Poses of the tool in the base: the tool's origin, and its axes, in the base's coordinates. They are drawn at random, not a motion.
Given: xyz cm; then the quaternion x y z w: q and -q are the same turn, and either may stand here.
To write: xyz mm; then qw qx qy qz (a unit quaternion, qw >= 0). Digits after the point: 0 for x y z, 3 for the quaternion.
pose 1, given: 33.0, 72.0, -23.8, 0.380, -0.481, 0.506, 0.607
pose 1, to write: 330, 720, -238, 0.607, 0.380, -0.481, 0.506
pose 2, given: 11.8, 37.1, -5.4, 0.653, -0.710, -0.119, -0.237
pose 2, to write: 118, 371, -54, 0.237, -0.653, 0.710, 0.119
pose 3, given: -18.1, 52.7, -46.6, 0.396, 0.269, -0.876, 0.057
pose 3, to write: -181, 527, -466, 0.057, 0.396, 0.269, -0.876
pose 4, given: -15.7, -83.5, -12.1, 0.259, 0.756, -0.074, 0.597
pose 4, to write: -157, -835, -121, 0.597, 0.259, 0.756, -0.074
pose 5, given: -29.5, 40.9, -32.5, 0.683, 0.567, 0.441, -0.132
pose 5, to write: -295, 409, -325, 0.132, -0.683, -0.567, -0.441
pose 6, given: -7.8, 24.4, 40.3, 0.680, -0.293, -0.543, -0.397
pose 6, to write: -78, 244, 403, 0.397, -0.680, 0.293, 0.543
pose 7, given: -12.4, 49.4, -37.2, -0.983, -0.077, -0.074, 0.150
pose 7, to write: -124, 494, -372, 0.150, -0.983, -0.077, -0.074
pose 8, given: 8.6, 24.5, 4.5, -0.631, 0.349, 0.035, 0.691
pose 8, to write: 86, 245, 45, 0.691, -0.631, 0.349, 0.035
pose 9, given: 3.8, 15.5, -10.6, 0.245, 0.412, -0.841, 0.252
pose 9, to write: 38, 155, -106, 0.252, 0.245, 0.412, -0.841
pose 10, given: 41.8, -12.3, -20.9, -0.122, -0.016, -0.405, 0.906
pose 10, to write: 418, -123, -209, 0.906, -0.122, -0.016, -0.405
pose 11, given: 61.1, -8.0, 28.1, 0.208, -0.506, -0.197, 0.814
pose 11, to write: 611, -80, 281, 0.814, 0.208, -0.506, -0.197
